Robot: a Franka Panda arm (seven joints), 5 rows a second.
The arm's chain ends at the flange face. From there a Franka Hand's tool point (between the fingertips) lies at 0.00 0.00 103.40 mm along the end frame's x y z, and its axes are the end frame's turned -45 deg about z.
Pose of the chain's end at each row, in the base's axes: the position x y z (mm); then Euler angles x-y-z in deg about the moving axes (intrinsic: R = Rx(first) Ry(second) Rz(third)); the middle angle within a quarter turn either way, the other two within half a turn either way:
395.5 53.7 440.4 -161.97 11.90 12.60
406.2 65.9 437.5 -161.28 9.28 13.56
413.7 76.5 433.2 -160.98 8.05 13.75
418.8 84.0 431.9 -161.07 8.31 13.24
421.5 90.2 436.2 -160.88 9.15 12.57
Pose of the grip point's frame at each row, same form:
416.8 85.0 344.2 -161.97 11.90 -32.40
422.9 98.7 340.9 -161.28 9.28 -31.44
428.2 109.9 336.4 -160.98 8.05 -31.25
433.7 117.2 335.1 -161.07 8.31 -31.76
437.9 123.6 339.7 -160.88 9.15 -32.43

